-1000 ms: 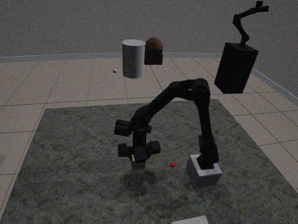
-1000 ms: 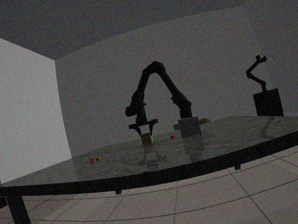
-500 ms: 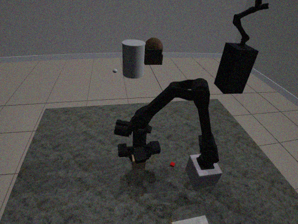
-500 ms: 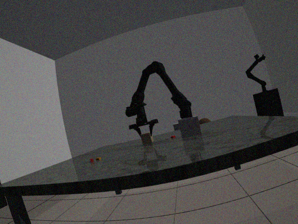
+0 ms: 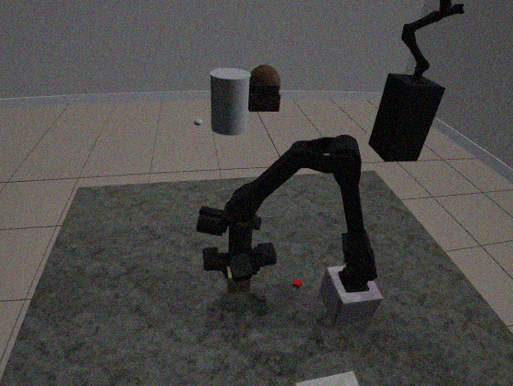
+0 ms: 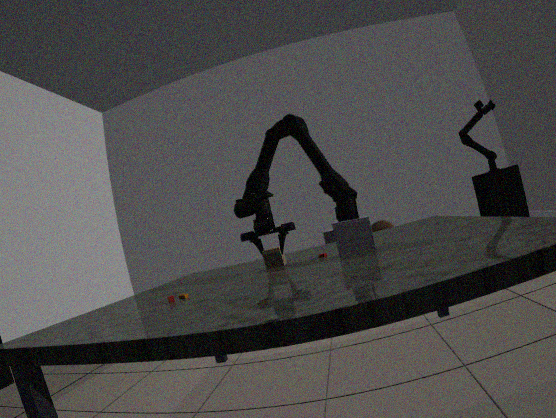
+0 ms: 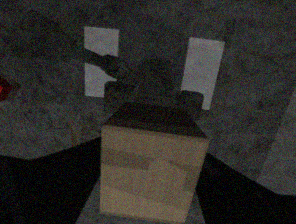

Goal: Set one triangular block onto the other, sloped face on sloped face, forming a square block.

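The tan triangular block lies 10 mm to the left of my gripper tip and 10 mm above it. From my gripper tip the other things lie so: red cube (400 mm to the left, 210 mm ahead, 30 mm below); then yellow cube (360 mm to the left, 190 mm ahead, 30 mm below).
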